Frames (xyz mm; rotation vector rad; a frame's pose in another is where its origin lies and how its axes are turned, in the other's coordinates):
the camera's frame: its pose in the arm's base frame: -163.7 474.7 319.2 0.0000 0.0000 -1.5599
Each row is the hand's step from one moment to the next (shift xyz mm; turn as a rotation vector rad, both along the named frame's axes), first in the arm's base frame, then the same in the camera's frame.
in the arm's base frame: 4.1 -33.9 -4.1 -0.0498 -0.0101 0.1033
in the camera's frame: 33.9 3.7 -4.1 0.0096 -0.0499 0.1033
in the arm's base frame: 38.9 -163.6 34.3 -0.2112 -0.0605 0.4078
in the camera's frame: 164.0 37.1 34.3 0.0582 -0.2118 0.4078
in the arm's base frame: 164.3 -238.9 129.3 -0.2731 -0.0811 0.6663
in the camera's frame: 240.7 161.7 129.3 0.0781 -0.2740 0.6663
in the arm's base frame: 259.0 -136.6 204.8 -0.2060 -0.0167 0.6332
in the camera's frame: 139.4 257.5 204.8 0.0145 -0.2062 0.6332
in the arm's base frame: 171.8 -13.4 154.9 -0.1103 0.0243 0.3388
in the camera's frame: 15.3 171.6 154.9 -0.0255 -0.1100 0.3388
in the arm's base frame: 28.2 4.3 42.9 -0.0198 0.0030 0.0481
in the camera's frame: -4.0 28.2 42.9 -0.0032 -0.0198 0.0481
